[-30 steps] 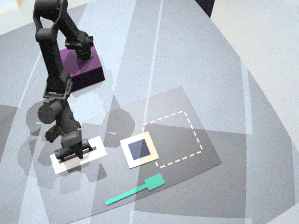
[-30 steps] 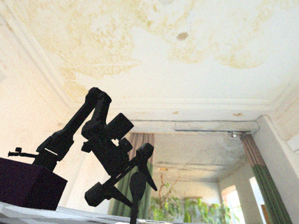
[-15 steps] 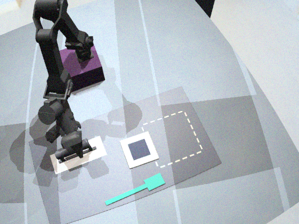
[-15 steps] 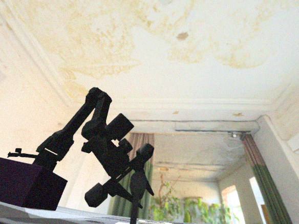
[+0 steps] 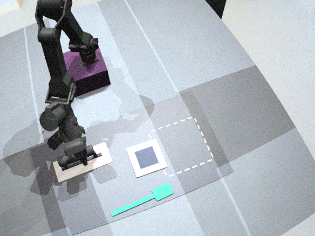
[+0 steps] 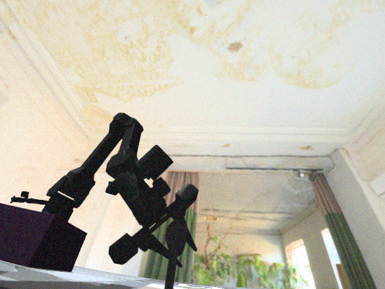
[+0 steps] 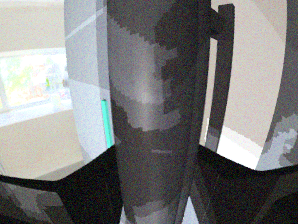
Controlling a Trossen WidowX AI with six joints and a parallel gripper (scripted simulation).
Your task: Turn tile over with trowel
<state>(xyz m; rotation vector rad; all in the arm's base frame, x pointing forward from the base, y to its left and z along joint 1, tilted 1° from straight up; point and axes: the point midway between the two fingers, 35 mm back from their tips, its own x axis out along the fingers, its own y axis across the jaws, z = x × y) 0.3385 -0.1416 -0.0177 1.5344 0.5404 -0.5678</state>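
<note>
My gripper tip is 4 cm short of the grey mat, 12 cm to the right of it and 7 cm above it. From my gripper tip the other things lie so: tile 5 cm ahead, 19 cm to the left, 5 cm below; teal trowel 17 cm ahead, 13 cm to the left, 5 cm below.
</note>
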